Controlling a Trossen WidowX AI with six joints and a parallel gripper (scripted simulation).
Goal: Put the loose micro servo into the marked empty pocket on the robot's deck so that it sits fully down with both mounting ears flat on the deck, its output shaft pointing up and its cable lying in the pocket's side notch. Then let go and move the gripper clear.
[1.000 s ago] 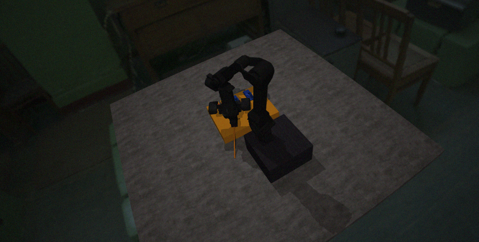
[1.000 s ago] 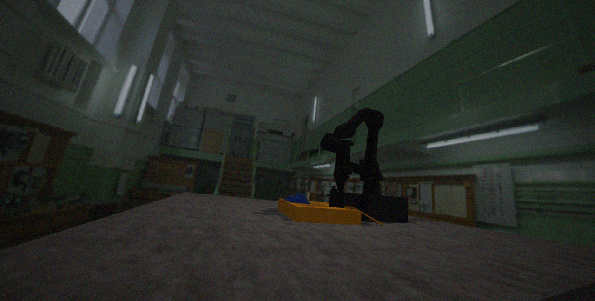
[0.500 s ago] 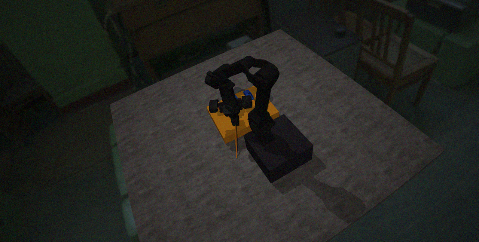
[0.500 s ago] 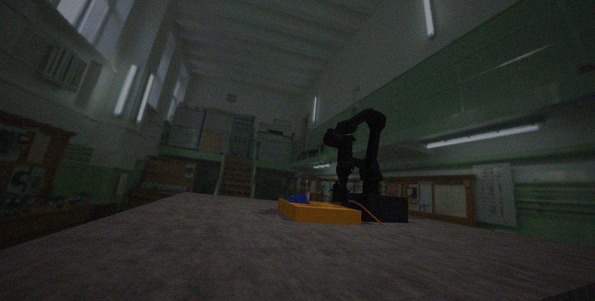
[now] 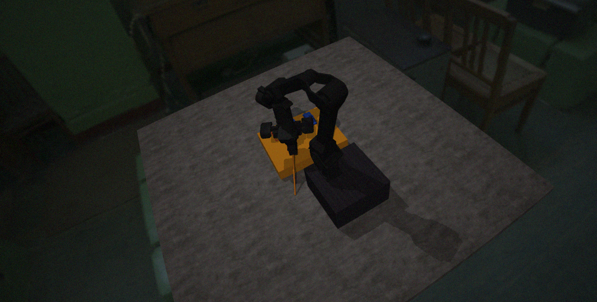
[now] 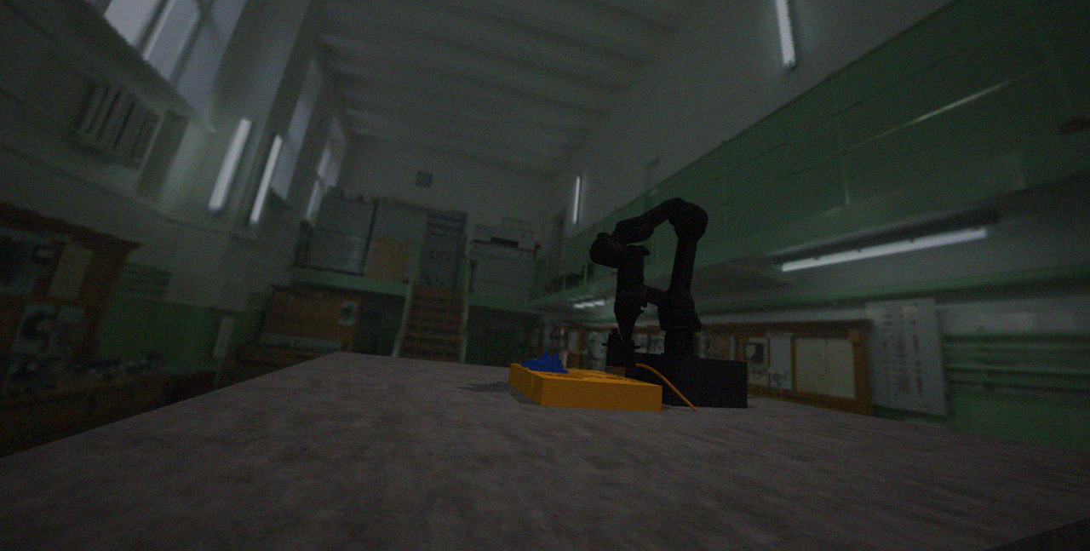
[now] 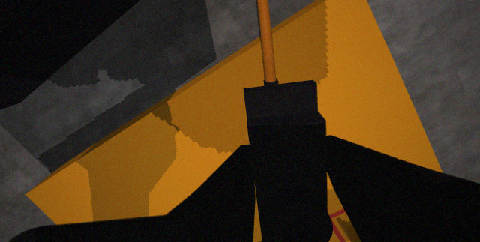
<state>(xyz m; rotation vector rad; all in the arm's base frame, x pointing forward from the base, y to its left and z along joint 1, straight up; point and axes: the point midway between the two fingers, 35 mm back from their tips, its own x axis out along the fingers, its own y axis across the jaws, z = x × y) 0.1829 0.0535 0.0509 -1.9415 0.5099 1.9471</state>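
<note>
Now: the deck 100 mm below my gripper tip, 70 mm to the right of it and 40 mm ahead of it.
</note>
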